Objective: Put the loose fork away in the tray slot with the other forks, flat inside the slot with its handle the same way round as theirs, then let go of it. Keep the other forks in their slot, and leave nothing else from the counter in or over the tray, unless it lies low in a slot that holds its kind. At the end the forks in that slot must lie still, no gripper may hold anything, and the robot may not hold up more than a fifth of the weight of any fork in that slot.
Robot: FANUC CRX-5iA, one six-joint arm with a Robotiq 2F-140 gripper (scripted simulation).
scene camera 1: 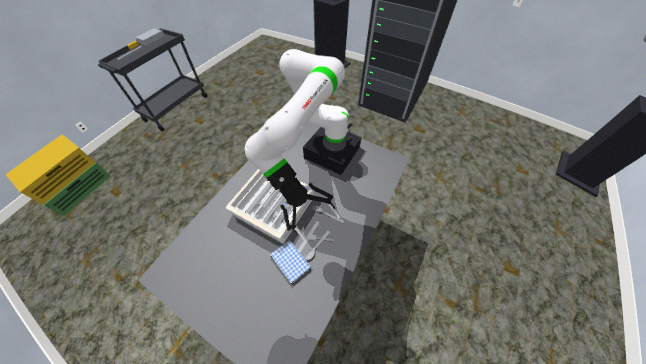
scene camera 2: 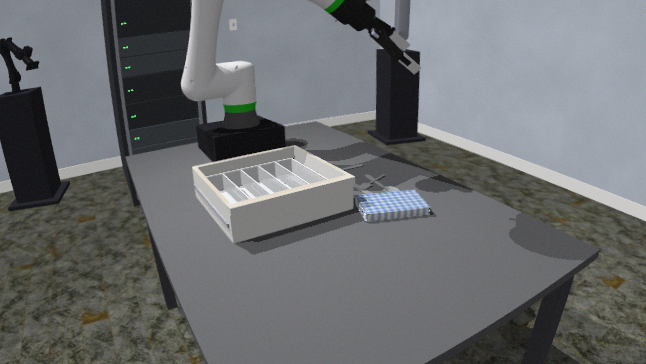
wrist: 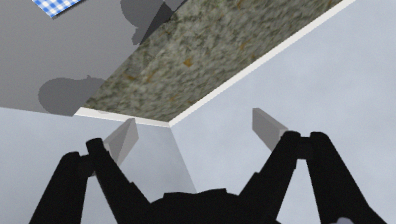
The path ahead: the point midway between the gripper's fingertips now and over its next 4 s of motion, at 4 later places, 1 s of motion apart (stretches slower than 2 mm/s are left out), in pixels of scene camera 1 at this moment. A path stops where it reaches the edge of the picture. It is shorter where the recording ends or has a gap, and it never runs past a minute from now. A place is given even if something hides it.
The gripper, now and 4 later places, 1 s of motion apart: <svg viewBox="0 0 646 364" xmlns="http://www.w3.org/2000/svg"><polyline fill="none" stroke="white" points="322,228 331,204 326,200 323,206 323,209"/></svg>
